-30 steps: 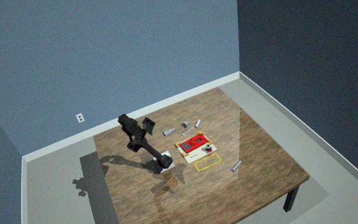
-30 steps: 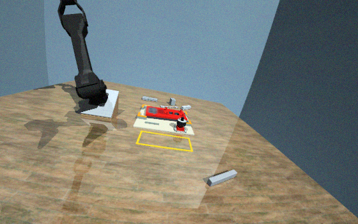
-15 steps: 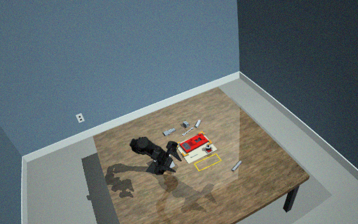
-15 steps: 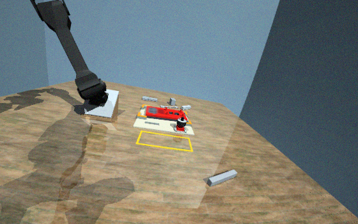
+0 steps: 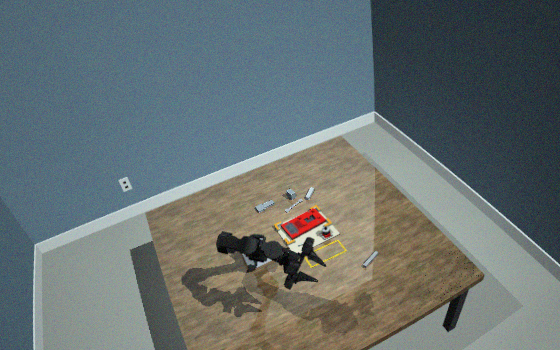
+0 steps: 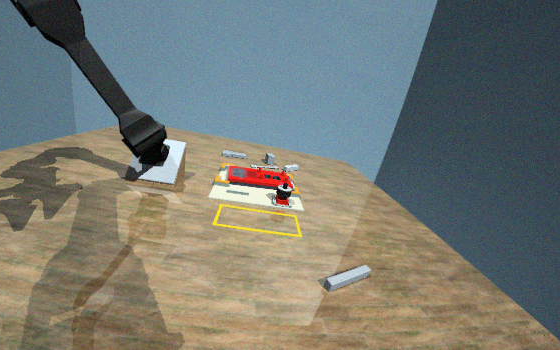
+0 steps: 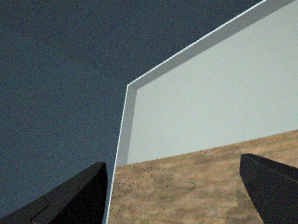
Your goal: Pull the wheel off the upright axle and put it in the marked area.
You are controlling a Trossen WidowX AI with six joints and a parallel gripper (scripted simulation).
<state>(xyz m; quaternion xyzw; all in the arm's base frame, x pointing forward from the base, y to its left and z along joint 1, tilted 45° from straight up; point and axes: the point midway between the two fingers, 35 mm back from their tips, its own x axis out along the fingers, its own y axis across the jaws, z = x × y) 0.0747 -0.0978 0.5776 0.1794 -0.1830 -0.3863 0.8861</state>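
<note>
The wheel is 26 cm ahead of my gripper tip, 45 cm to the left of it and 35 cm below it. Also, from my gripper tip: grey bar: 35 cm ahead, 20 cm to the left, 38 cm below.
</note>
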